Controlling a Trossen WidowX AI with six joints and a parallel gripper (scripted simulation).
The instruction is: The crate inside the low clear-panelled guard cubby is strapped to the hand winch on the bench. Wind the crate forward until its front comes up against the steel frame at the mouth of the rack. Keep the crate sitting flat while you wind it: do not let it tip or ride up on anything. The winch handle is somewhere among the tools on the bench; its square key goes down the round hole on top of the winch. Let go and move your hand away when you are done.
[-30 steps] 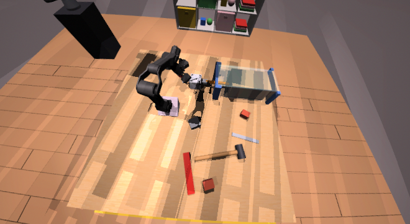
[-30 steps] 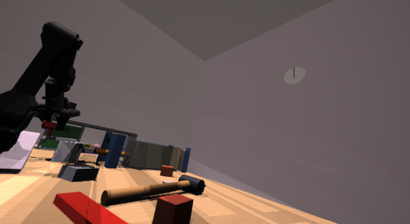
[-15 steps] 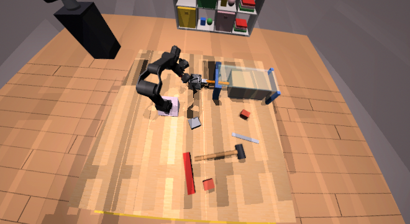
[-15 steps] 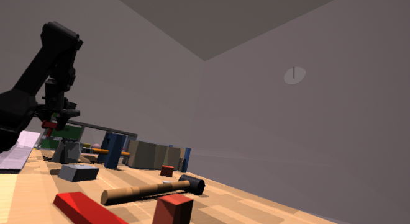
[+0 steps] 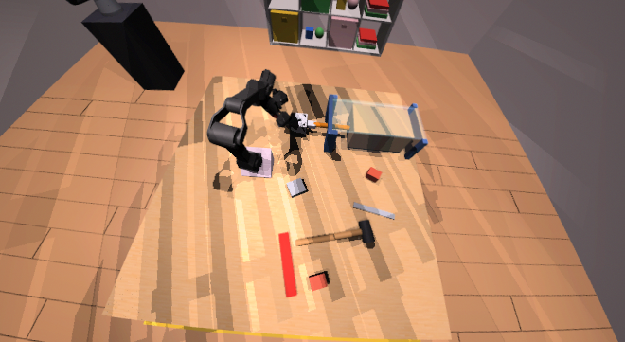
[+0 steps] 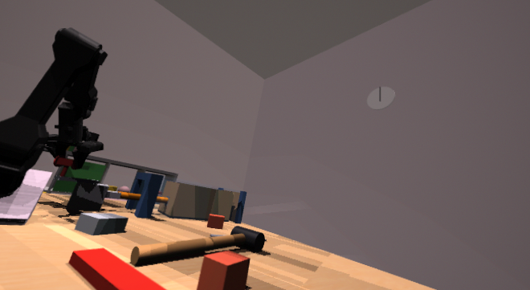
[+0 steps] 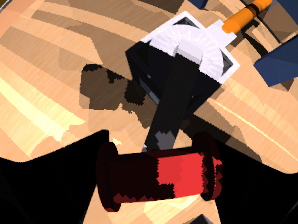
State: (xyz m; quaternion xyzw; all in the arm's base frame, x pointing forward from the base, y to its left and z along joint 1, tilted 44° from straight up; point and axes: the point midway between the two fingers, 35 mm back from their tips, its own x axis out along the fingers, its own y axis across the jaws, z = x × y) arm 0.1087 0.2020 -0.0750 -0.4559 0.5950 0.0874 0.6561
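Right now the red grip is 10 mm behind my gripper tip and 10 mm to the right of it. From my gripper tip the other things lie so: blue steel frame 240 mm ahead, 20 mm to the left, 30 mm below; winch 60 mm ahead, 20 mm to the left, 100 mm below; winch handle 20 mm ahead, 30 mm below.
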